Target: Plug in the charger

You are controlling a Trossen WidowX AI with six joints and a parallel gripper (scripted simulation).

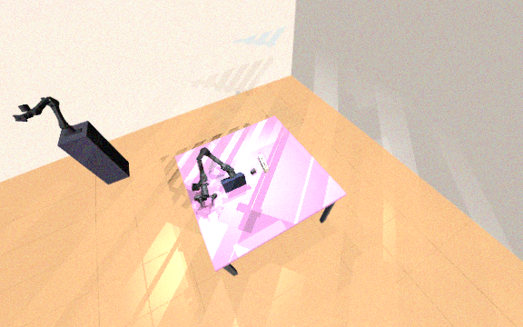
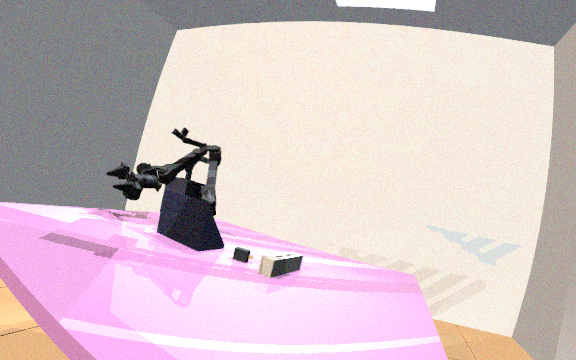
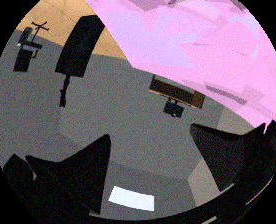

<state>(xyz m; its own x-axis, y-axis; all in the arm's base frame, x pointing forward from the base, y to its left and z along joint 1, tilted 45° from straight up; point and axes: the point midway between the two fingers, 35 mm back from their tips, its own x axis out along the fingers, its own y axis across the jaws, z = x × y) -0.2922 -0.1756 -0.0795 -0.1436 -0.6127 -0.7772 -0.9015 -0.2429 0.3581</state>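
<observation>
Now: gripper tip 53 cm short of the two-prong charger, 23 cm to the right of it and 13 cm above it.
</observation>
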